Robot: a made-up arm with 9 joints. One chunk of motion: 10 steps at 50 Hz.
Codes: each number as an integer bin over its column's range. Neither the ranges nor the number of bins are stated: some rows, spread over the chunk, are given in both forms.
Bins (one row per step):
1: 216 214 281 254 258 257
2: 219 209 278 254 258 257
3: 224 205 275 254 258 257
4: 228 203 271 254 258 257
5: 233 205 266 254 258 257
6: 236 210 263 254 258 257
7: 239 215 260 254 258 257
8: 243 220 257 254 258 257
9: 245 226 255 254 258 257
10: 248 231 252 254 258 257
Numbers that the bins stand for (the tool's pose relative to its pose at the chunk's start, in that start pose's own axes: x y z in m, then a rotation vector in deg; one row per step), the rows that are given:
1: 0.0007 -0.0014 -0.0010 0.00 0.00 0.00
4: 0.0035 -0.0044 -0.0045 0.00 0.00 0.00
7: 0.0061 -0.0011 -0.0084 0.00 0.00 0.00
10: 0.0082 0.0033 -0.0112 0.00 0.00 0.00
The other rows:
2: 0.0014 -0.0027 -0.0021 0.00 0.00 0.00
3: 0.0026 -0.0038 -0.0031 0.00 0.00 0.00
5: 0.0047 -0.0038 -0.0063 0.00 0.00 0.00
6: 0.0054 -0.0025 -0.0074 0.00 0.00 0.00
8: 0.0071 0.0003 -0.0095 0.00 0.00 0.00
9: 0.0075 0.0019 -0.0102 0.00 0.00 0.00

